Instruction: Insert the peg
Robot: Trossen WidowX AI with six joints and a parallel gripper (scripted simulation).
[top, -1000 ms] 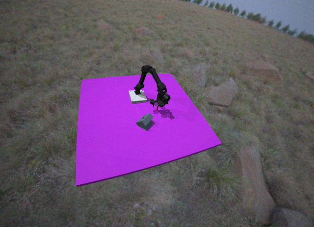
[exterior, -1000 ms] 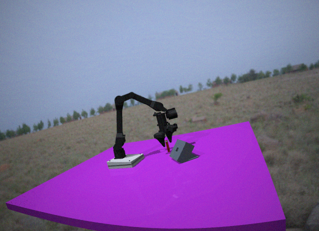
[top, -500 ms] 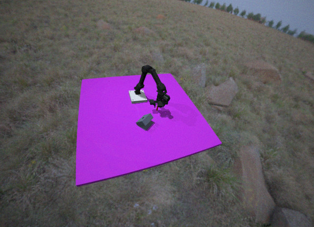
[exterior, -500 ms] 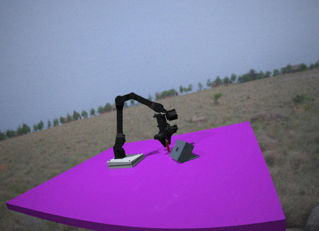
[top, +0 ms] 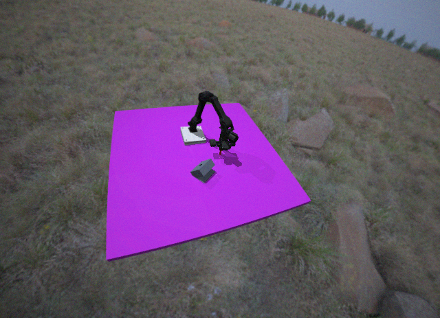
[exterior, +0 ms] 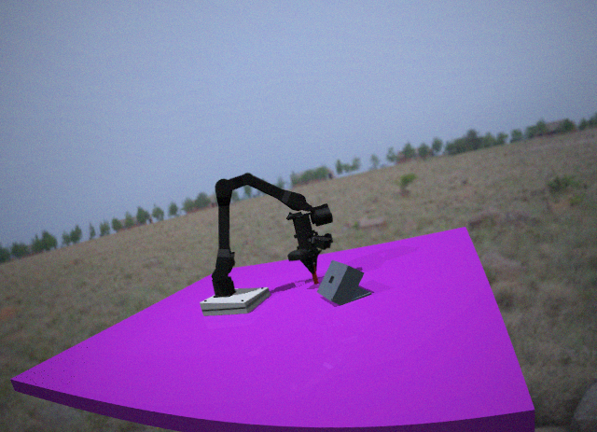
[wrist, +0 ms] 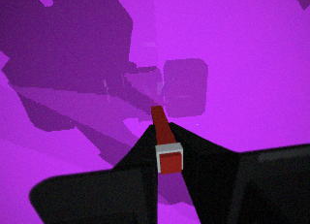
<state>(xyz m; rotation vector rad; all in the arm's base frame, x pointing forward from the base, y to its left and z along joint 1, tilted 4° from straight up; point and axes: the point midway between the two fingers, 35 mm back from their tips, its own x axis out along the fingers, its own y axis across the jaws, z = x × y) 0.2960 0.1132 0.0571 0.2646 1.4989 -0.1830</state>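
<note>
My gripper tip is now 12 cm short of the grey sloped panel and 20 cm to the left of it. Also, from my gripper tip: red peg 2 cm above.
</note>
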